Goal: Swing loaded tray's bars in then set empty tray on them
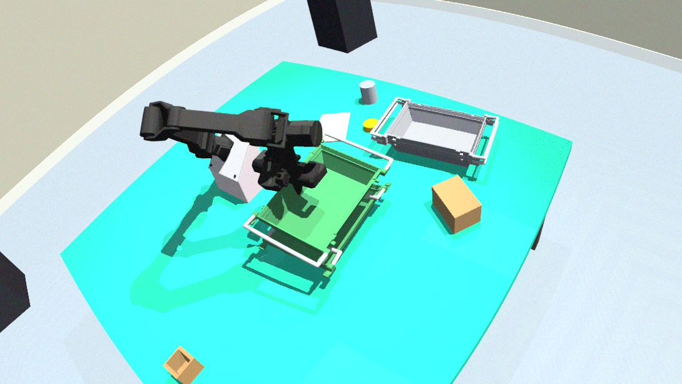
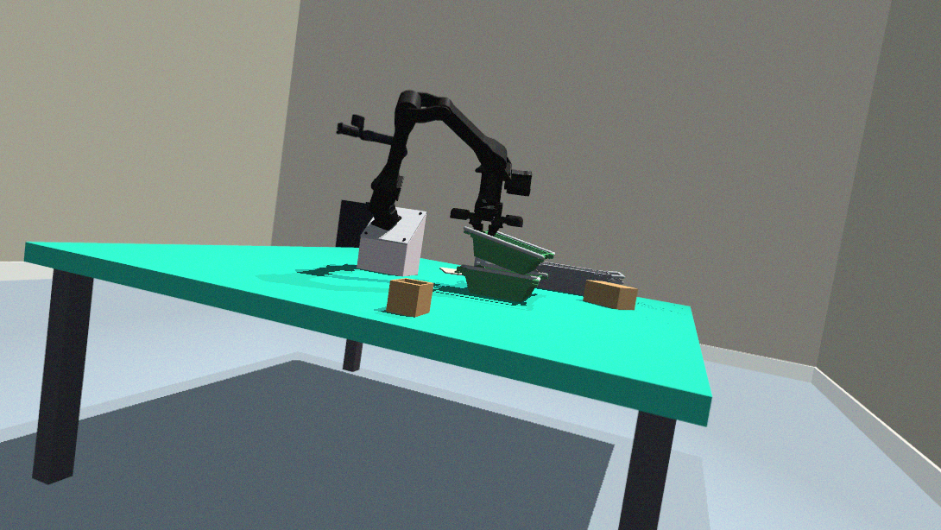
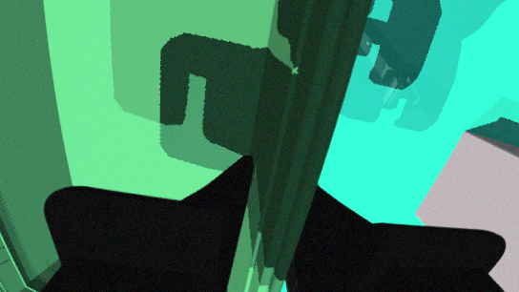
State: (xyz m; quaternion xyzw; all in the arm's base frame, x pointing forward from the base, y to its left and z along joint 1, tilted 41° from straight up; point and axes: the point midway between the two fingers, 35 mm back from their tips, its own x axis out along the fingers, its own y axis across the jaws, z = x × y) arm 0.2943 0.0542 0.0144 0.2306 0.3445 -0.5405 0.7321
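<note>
Now: the green tray 80 mm ahead of my gripper tip, 20 mm to the left of it and 20 mm above it. From my gripper tip the other things lie so: grey cylinder 240 mm behind, 500 mm to the left, 70 mm below; then white card 240 mm behind, 310 mm to the left, 100 mm below; then yellow disc 130 mm behind, 380 mm to the left, 100 mm below.
</note>
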